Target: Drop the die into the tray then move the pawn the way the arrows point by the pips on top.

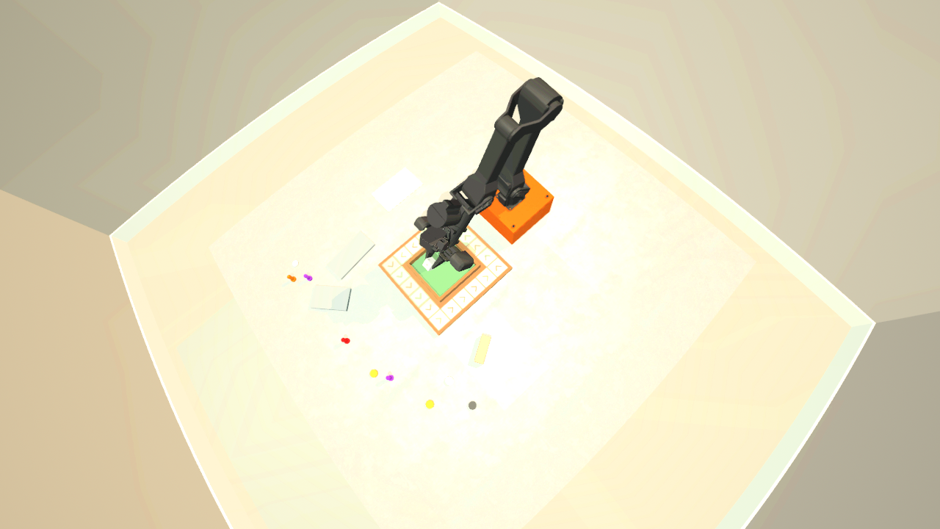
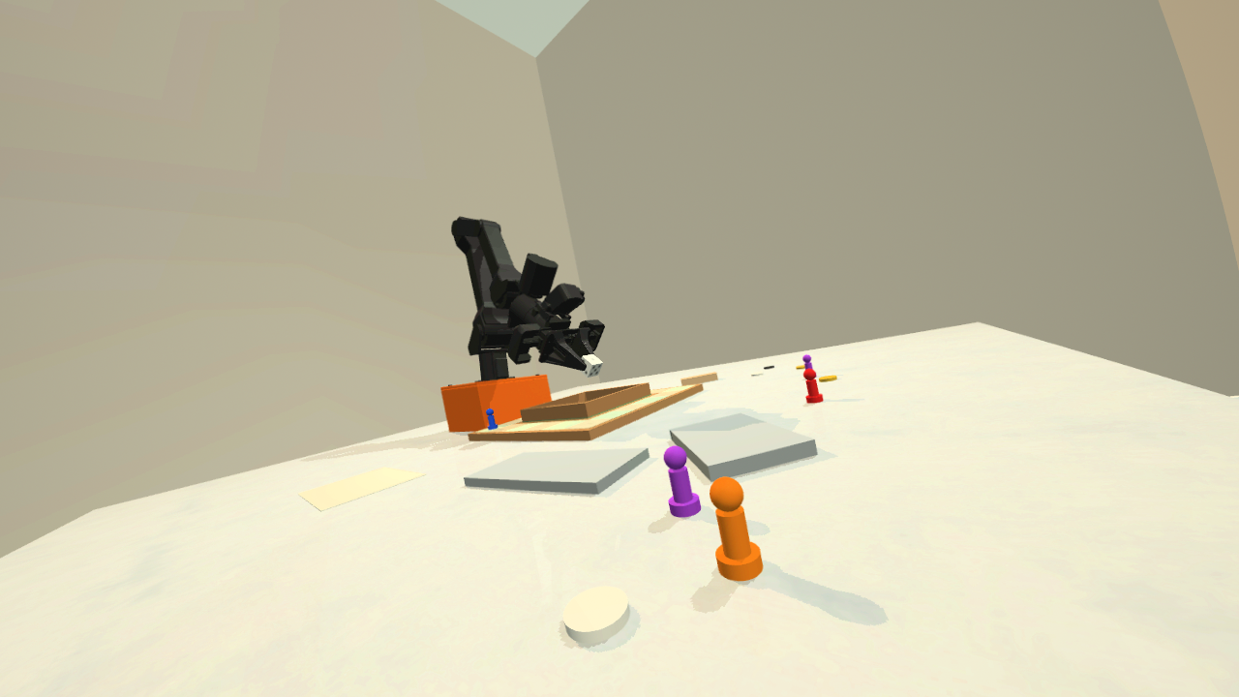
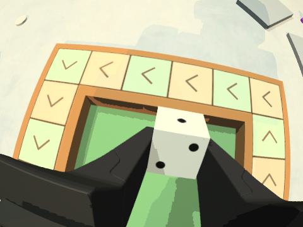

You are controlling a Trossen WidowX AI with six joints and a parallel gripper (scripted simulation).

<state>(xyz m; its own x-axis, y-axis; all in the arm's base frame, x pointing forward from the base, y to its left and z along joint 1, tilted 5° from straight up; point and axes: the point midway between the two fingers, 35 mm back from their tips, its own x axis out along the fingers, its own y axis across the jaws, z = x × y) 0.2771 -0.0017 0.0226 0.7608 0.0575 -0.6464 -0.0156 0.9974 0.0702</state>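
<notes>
The white die is right at my gripper tip. Also, from my gripper tip: blue pawn: 140 mm behind, 110 mm to the right, 50 mm below; yellow block: 40 mm ahead, 260 mm to the left, 70 mm below; green tray: 30 mm behind, 70 mm below.
</notes>
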